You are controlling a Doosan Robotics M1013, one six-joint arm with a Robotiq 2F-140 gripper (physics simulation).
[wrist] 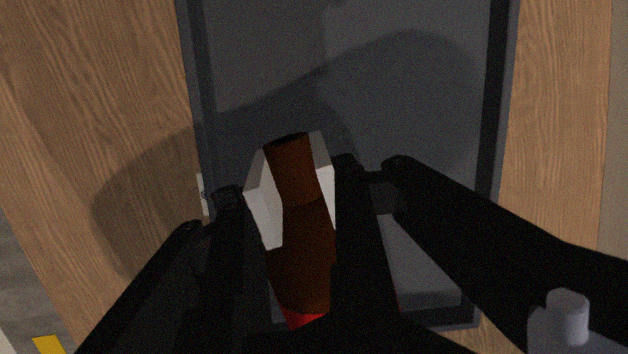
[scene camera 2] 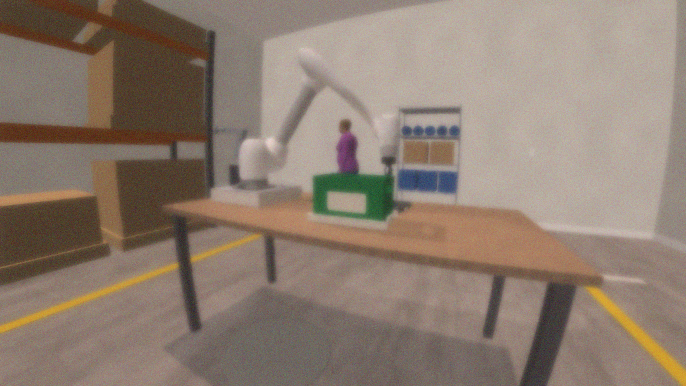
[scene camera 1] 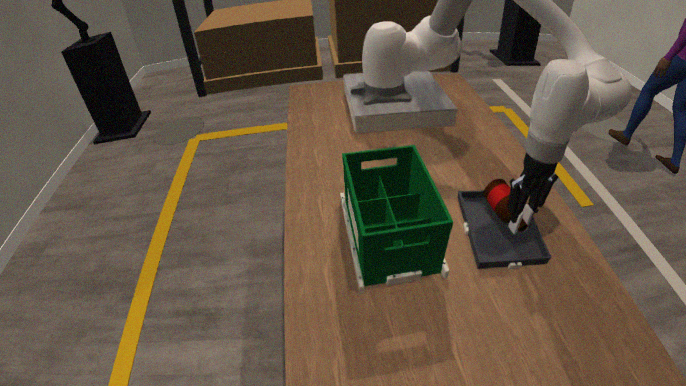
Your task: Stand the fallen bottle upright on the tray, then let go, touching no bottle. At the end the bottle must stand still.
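Places are measured from the arm's base along level axes (x down, y back, z left), in metres.
Where they show: gripper, between the fingertips: (wrist: 295, 161) (scene camera 1: 517, 228); arm's base, origin of its link: (scene camera 2: 254, 188) (scene camera 1: 383, 92).
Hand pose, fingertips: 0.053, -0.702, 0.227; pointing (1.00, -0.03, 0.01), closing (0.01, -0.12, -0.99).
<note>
Each offset is from my fingertips to the top centre of the thing, as dx, dy, dz. Level surfaces: height alone.
The brown bottle @[-0.061, +0.057, -0.007] (scene camera 1: 498, 198) (wrist: 302, 240) with a red label lies on its side on the dark grey tray @[-0.007, +0.024, -0.036] (scene camera 1: 505, 261) (wrist: 400, 75). Its base is toward the arm's base, and its neck points away from it. My gripper (scene camera 1: 521, 220) (wrist: 295, 161) is shut on the bottle's neck, with one pale finger pad on each side of it. In the wrist view the fingers hide much of the bottle's body. In scene camera 2's view the gripper (scene camera 2: 389, 170) shows behind the green crate, and the bottle does not show there.
An open green crate @[-0.157, +0.051, -0.337] (scene camera 1: 405, 255) (scene camera 2: 353, 182) with dividers stands in pale holders beside the tray on the wooden table @[dx +0.018] (scene camera 1: 320, 325) (scene camera 2: 475, 235). The arm's grey base block (scene camera 1: 405, 120) (scene camera 2: 257, 195) is at the back. A person (scene camera 1: 665, 85) (scene camera 2: 347, 150) is beyond the table.
</note>
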